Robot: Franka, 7 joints.
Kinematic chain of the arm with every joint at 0, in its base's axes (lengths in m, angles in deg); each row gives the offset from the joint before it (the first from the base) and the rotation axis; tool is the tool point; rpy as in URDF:
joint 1: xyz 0 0 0.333 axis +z
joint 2: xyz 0 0 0 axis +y
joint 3: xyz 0 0 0.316 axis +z
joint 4: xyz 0.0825 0 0 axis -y
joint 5: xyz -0.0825 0 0.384 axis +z
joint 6: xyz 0 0 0 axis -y
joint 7: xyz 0.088 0 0 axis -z
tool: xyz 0 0 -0.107 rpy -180 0 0
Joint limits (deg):
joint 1: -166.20..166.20
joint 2: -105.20..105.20
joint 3: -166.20..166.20
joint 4: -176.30..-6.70
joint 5: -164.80..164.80
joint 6: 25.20..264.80
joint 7: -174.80..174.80
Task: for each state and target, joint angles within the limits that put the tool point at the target. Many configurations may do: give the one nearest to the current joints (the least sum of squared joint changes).
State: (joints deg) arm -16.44 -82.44 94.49 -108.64 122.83 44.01 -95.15
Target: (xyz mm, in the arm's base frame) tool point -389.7 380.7 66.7
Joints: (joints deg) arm 1.25 -86.86 112.29 -105.43 120.23 40.18 -95.15
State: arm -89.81 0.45 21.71 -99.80 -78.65 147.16 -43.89
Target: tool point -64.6 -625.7 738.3
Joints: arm -104.32 4.92 8.01 -83.71 -78.18 144.65 -43.89
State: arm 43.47 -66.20 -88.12 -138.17 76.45 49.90 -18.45
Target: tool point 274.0 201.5 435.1
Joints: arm 82.13 -31.09 -65.06 -152.20 77.67 67.96 -18.45
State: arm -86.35 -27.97 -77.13 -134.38 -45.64 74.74 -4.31
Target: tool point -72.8 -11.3 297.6
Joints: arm -86.28 -29.62 -68.12 -175.61 -16.65 35.31 -4.31
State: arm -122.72 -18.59 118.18 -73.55 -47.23 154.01 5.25
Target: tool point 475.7 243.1 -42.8
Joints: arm -119.67 -64.52 149.01 -109.16 -49.60 152.86 5.25
